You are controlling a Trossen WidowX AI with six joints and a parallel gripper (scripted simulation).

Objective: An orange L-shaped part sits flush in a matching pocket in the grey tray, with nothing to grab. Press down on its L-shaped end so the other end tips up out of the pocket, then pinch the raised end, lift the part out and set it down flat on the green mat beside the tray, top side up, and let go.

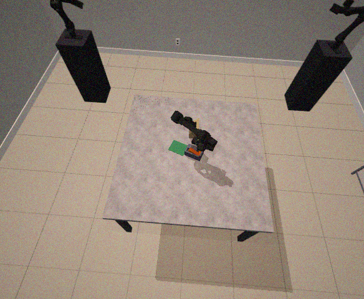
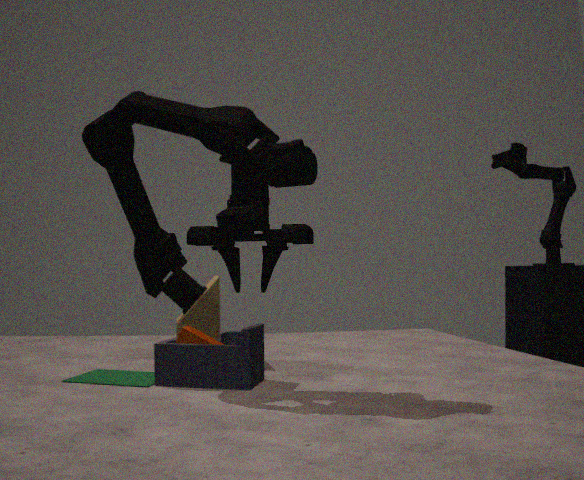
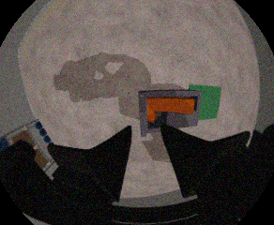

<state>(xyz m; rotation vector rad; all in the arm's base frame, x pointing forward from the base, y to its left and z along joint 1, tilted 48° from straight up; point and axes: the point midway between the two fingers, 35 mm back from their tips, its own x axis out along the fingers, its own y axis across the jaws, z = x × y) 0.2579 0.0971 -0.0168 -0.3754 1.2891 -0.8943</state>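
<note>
The orange L-shaped part lies 20 mm behind my gripper tip, 40 mm to the right of it and 100 mm below it. From my gripper tip the other things lie so: green mat: 90 mm behind, 200 mm to the right, 160 mm below.
</note>
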